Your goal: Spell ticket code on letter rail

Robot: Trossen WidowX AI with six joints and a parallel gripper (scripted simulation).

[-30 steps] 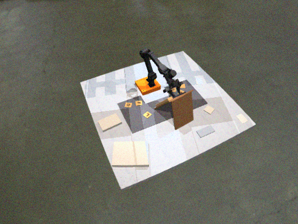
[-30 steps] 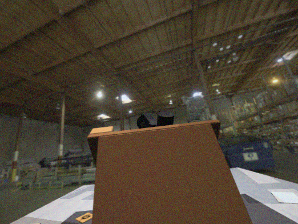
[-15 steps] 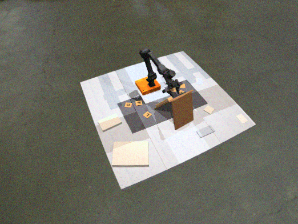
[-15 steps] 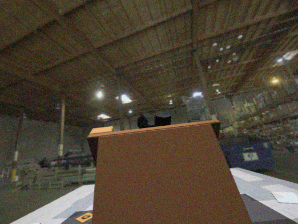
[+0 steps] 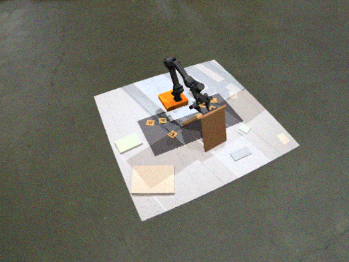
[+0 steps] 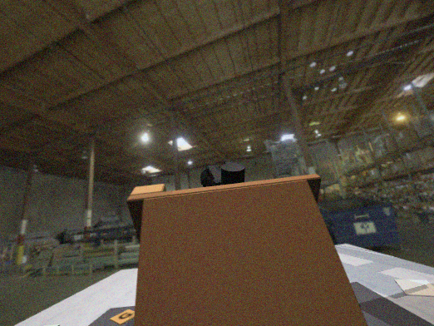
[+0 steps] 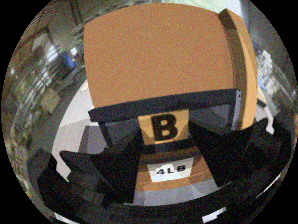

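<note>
Right now the white ticket is 5 cm behind my gripper tip, 1 cm to the right of it and 8 cm below it. Also, from my gripper tip: dark mat (15 cm behind, 7 cm to the right, 16 cm below); then grey plate (34 cm ahead, 10 cm to the left, 16 cm below).
</note>
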